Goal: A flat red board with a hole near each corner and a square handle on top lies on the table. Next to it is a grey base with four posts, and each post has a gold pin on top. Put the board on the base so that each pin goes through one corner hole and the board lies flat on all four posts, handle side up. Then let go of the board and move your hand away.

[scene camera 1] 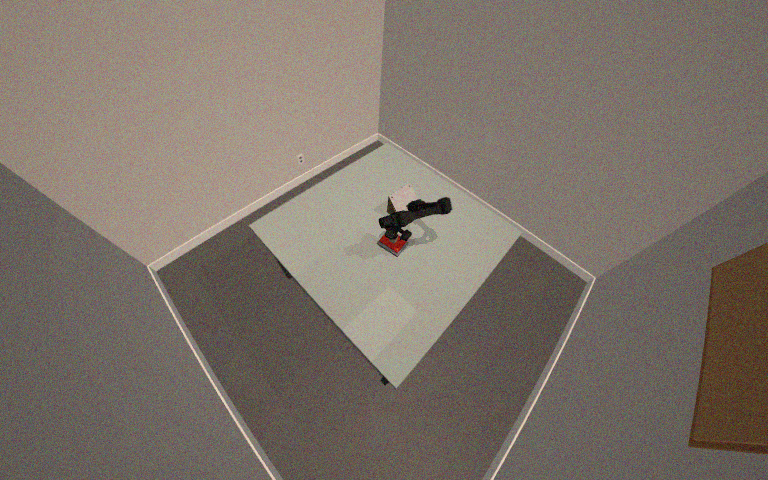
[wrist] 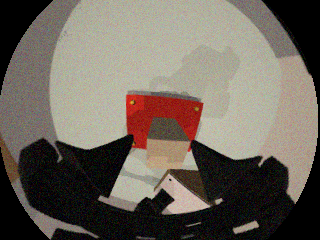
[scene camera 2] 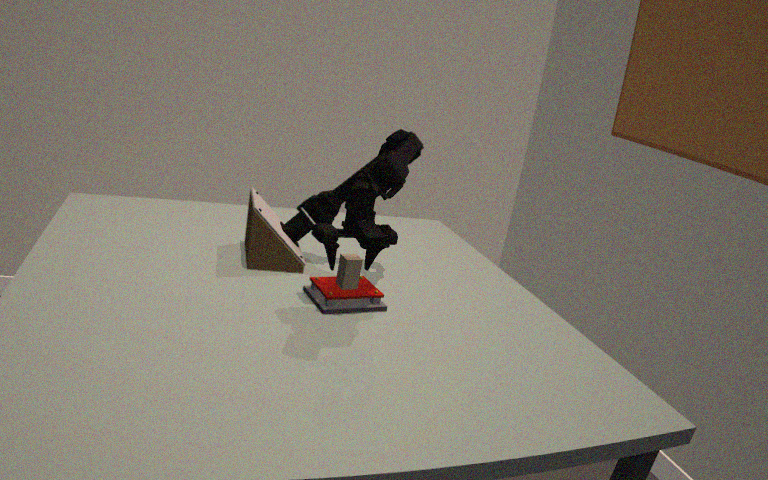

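There is a red board in the scene. My gripper is in sight too, open and holding nothing, and I find it in the wrist view as well.
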